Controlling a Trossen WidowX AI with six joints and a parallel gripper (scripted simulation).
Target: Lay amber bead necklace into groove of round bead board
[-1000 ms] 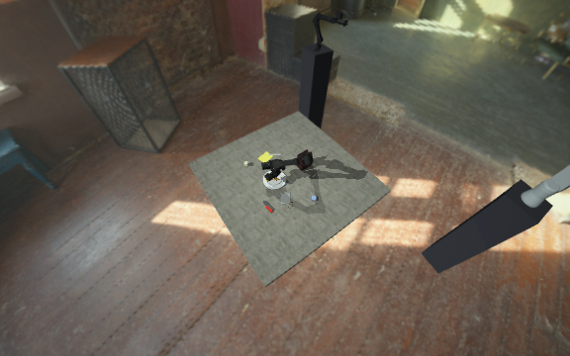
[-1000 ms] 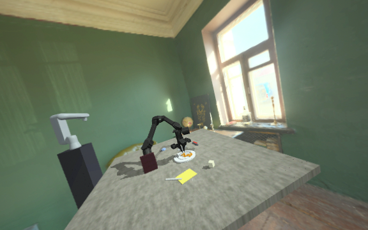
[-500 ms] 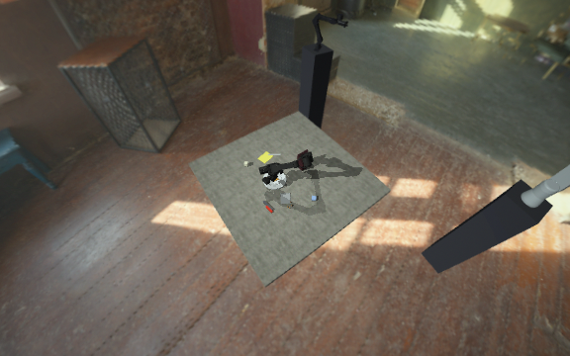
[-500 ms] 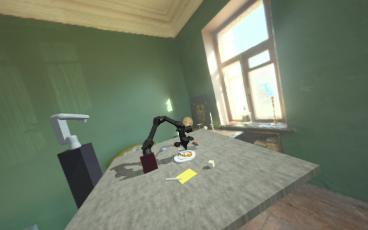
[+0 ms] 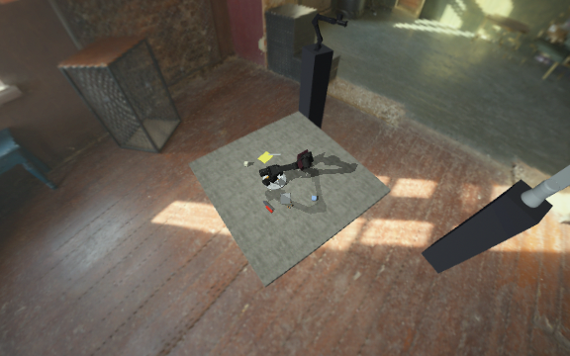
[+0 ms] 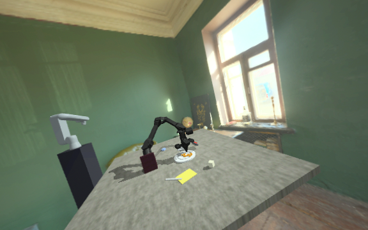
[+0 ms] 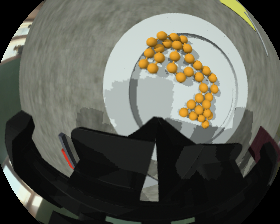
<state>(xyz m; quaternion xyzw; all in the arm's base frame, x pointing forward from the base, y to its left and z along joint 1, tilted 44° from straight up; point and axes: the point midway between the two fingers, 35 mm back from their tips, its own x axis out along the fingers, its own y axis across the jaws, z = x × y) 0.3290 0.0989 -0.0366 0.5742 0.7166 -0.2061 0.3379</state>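
The board lies 3 cm behind my gripper tip, 4 cm to the right of it and 2 cm below it. From my gripper tip the other things lie so: red tool: 14 cm ahead, 18 cm to the left, 2 cm below; then grey square: 2 cm behind, 17 cm to the left, 2 cm below; then yellow card: 8 cm behind, 30 cm to the right, 2 cm below.
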